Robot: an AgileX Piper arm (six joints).
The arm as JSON. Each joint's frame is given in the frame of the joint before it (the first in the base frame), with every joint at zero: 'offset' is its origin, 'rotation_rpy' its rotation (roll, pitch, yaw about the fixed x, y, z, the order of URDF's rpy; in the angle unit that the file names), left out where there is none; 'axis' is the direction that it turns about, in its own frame. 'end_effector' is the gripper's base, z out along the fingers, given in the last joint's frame.
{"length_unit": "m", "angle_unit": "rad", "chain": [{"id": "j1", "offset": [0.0, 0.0, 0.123], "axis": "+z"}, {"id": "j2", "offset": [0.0, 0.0, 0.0], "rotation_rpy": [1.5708, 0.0, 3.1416], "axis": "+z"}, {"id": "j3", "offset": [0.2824, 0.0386, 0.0], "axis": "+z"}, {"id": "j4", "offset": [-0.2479, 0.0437, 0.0], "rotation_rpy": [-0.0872, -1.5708, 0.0], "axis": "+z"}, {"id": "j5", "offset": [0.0, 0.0, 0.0], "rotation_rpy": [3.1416, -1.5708, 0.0], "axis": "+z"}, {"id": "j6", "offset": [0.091, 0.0, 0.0], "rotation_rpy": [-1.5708, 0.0, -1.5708], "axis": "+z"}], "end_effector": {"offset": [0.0, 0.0, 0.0], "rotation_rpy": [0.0, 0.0, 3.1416]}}
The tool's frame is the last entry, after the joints.
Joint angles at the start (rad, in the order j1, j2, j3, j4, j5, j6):
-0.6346 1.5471 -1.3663 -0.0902 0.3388 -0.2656
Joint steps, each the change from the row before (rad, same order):
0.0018 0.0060 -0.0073 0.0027 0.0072 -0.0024
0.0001 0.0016 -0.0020 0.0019 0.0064 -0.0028
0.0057 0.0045 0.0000 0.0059 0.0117 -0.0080
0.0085 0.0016 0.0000 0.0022 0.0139 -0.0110
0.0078 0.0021 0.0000 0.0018 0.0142 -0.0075
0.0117 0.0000 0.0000 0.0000 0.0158 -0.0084
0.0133 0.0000 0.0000 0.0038 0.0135 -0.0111
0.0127 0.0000 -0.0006 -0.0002 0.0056 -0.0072
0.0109 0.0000 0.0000 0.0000 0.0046 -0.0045
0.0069 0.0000 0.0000 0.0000 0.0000 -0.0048
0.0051 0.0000 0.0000 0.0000 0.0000 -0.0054
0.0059 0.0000 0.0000 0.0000 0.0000 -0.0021
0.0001 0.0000 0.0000 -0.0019 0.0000 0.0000
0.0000 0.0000 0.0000 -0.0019 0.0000 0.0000
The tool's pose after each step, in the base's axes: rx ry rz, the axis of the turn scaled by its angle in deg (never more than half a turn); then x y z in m. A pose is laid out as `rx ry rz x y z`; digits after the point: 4 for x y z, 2 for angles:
17.80 117.23 -37.17 0.2949 -0.2196 0.3663
17.78 117.58 -37.06 0.2951 -0.2197 0.3658
17.39 118.55 -36.52 0.2969 -0.2183 0.3632
16.49 119.58 -36.20 0.2986 -0.2157 0.3615
15.81 120.61 -35.78 0.3002 -0.2133 0.3596
14.76 121.63 -35.37 0.3021 -0.2095 0.3583
13.55 122.51 -34.83 0.3043 -0.2051 0.3572
12.36 122.89 -34.57 0.3067 -0.2011 0.3570
11.45 123.20 -34.27 0.3087 -0.1977 0.3566
10.73 123.25 -34.20 0.3100 -0.1955 0.3566
10.08 123.31 -34.21 0.3110 -0.1940 0.3566
9.59 123.32 -34.08 0.3122 -0.1921 0.3566
9.50 123.34 -34.18 0.3122 -0.1921 0.3566
9.43 123.36 -34.29 0.3121 -0.1922 0.3566

